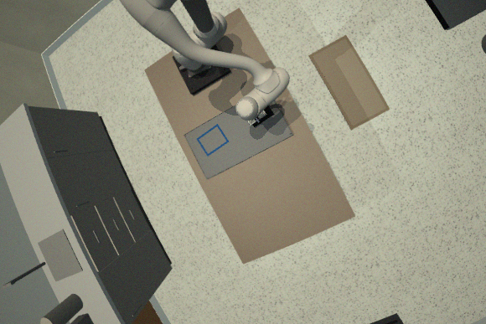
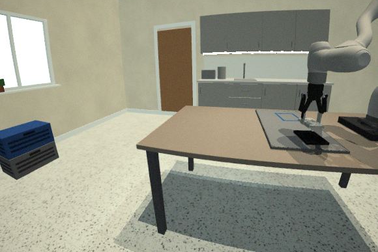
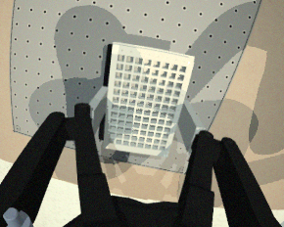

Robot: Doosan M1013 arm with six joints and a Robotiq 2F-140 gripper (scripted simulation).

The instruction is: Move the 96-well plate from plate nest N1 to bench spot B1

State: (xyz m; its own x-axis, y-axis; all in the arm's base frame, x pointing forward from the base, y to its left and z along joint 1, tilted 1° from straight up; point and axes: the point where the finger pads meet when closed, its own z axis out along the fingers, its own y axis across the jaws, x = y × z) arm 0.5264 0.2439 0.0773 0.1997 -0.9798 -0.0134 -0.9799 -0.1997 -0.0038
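My hand is 3 cm to the right of the black plate nest and 10 cm above it. Round my hand: white 96-well plate: 2 cm below.
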